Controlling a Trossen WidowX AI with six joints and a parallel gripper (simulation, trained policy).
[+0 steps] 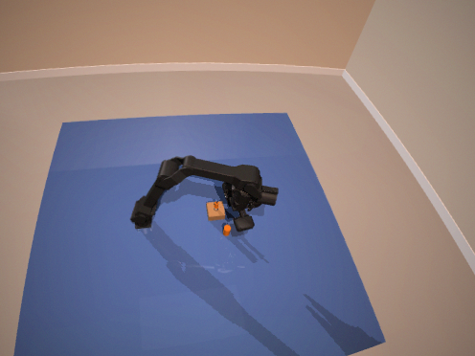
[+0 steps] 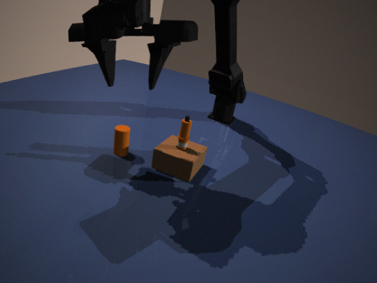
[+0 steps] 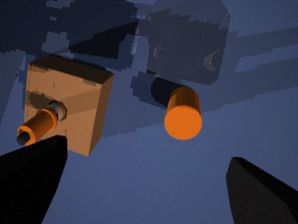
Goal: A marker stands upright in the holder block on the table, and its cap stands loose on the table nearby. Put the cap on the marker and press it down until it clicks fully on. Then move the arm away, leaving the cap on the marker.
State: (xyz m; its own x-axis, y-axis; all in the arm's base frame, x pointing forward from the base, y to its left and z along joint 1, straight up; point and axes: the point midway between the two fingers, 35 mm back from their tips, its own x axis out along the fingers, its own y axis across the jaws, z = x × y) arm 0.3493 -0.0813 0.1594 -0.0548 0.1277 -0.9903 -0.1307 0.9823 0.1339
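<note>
The orange cap is 100 mm below my gripper tip, 20 mm to the right of it and 20 mm behind it. From my gripper tip the other things lie so: tan holder block (110 mm below, 80 mm to the left, 40 mm behind).
</note>
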